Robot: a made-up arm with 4 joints. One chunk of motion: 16 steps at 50 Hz.
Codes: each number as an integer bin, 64 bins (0 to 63) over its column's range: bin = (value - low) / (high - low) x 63, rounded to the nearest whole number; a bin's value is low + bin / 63 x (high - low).
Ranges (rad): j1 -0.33..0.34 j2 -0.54..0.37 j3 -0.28..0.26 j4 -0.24..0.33
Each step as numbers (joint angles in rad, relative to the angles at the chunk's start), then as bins.
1 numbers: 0.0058 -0.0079 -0.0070 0.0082
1 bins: 32 37 32 27
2 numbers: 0.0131 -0.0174 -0.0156 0.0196
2 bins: 32 36 31 29
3 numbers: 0.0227 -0.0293 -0.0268 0.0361
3 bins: 33 35 30 31
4 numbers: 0.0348 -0.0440 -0.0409 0.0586
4 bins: 34 34 28 33
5 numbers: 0.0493 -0.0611 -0.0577 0.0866
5 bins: 36 33 26 36
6 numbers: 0.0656 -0.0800 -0.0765 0.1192
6 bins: 37 32 24 40
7 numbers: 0.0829 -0.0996 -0.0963 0.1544
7 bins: 39 30 21 44
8 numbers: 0.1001 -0.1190 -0.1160 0.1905
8 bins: 40 29 19 48
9 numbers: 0.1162 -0.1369 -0.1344 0.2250
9 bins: 42 28 17 51
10 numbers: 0.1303 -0.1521 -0.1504 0.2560
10 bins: 43 27 15 55
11 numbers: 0.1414 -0.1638 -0.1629 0.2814
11 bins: 44 26 14 58
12 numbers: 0.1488 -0.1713 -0.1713 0.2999
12 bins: 45 26 13 60
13 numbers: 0.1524 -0.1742 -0.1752 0.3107
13 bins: 45 25 12 61
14 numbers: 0.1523 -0.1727 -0.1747 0.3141
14 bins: 45 25 12 61
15 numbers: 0.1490 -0.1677 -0.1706 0.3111
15 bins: 45 26 13 61
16 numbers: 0.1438 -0.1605 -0.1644 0.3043
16 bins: 45 26 13 60
